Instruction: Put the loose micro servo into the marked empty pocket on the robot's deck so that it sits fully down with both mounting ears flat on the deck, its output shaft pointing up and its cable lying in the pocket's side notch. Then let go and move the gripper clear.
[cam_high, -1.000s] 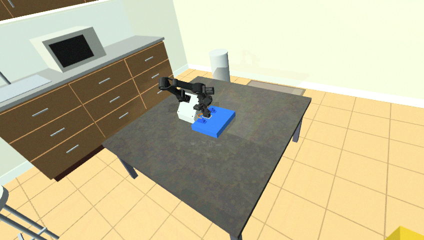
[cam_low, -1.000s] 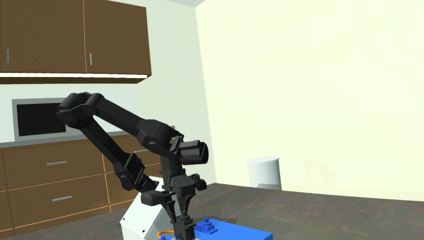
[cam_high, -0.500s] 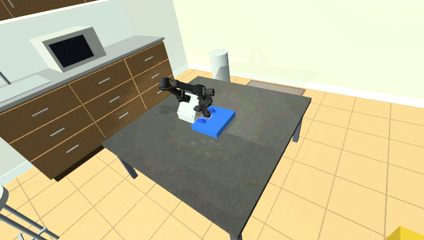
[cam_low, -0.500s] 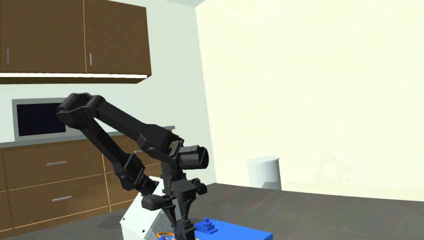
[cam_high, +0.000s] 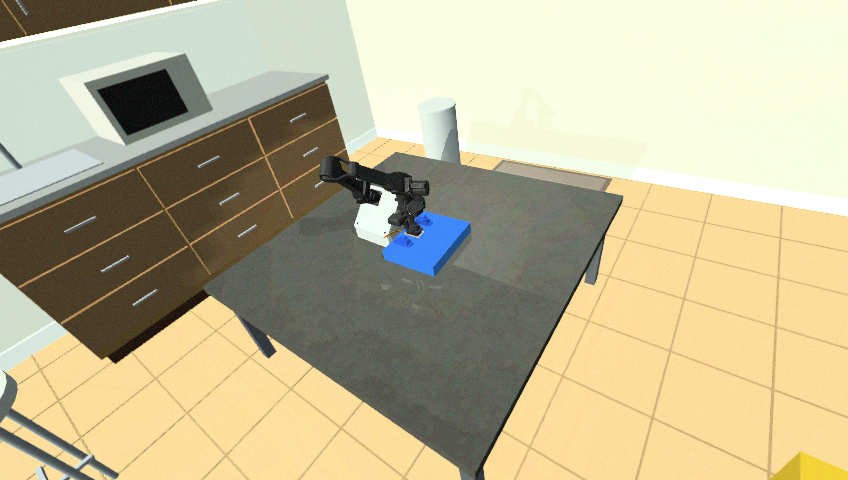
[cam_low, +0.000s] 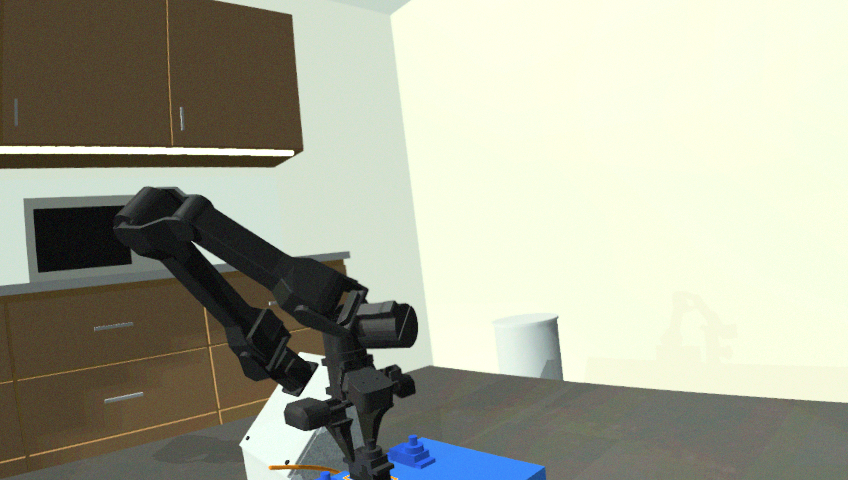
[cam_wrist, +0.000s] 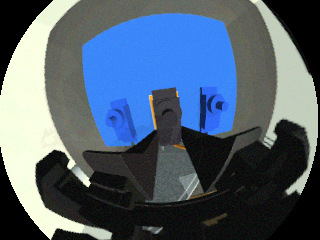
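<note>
My gripper tip is 12 cm short of the robot deck, 1 cm to the right of it and 5 cm above it.
</note>
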